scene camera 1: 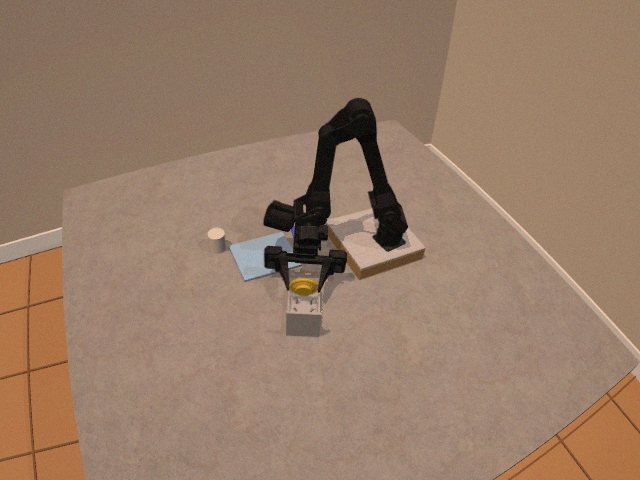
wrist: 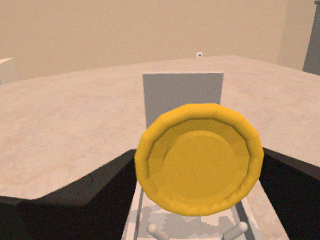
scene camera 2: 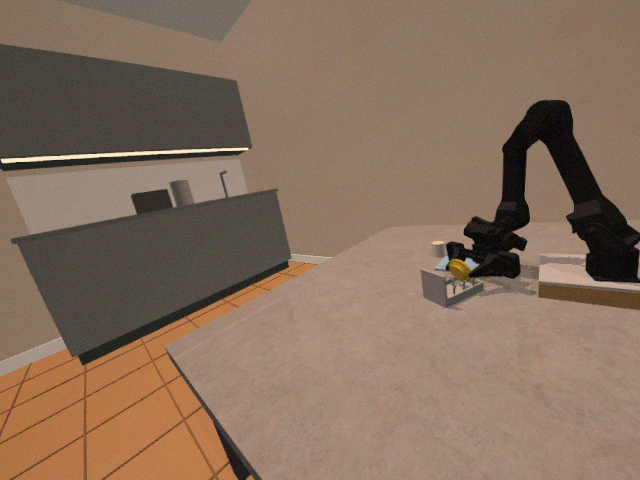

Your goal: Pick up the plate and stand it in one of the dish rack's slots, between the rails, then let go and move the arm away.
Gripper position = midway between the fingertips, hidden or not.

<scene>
The gripper (scene camera 1: 303, 290) carries a yellow plate (wrist: 200, 159). Further things: a grey dish rack (scene camera 2: 436, 288) and a light blue mat (scene camera 1: 249, 255).
The gripper shows as well in the wrist view (wrist: 196, 156) and in scene camera 2 (scene camera 2: 457, 272).
</scene>
